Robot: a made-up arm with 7 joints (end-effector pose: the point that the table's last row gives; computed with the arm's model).
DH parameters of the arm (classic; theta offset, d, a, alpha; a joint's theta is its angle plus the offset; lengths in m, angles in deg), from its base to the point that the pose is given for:
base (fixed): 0 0 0 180
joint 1: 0 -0.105 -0.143 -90
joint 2: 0 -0.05 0.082 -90
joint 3: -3.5 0 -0.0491 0
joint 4: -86.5 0.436 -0.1 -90
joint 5: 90 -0.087 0.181 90
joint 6: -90 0.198 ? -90
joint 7: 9.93 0 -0.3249 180
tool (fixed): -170.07 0.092 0 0
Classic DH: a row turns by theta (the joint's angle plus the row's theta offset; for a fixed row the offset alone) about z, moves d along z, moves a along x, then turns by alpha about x.
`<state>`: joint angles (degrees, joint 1 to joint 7).
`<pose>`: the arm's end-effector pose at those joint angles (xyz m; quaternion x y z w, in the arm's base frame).
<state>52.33 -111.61 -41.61 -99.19 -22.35 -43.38 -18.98</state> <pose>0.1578 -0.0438 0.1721 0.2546 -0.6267 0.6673 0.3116</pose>
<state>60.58 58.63 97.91 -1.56 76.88 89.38 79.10</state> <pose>-0.2221 -0.0183 -0.0627 0.6075 -0.2803 -0.3971 0.6282</pose>
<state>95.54 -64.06 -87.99 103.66 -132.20 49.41 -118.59</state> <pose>-0.1584 -0.2578 0.4575 0.0630 0.4520 0.8544 0.2483</pose>
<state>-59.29 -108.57 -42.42 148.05 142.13 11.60 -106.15</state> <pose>0.3321 0.2863 -0.1220 0.7242 0.3906 -0.4772 0.3086</pose>
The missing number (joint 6, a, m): 0.075
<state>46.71 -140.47 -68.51 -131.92 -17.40 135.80 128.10</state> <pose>0.2605 0.4991 -0.0771 -0.5997 -0.3290 0.2130 0.6977</pose>
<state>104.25 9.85 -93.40 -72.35 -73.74 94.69 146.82</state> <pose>0.6643 -0.0194 0.7058 0.6539 -0.0520 0.1212 0.7450</pose>
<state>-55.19 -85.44 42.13 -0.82 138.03 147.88 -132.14</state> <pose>0.1127 0.6822 0.2679 -0.1513 0.2582 0.5099 0.8065</pose>
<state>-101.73 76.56 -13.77 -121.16 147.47 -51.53 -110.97</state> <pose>-0.0024 -0.6316 0.3324 -0.3207 0.9177 0.1451 0.1842</pose>
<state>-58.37 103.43 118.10 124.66 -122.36 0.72 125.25</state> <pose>-0.7733 -0.7963 0.3996 -0.2628 0.0282 -0.9220 0.2831</pose>
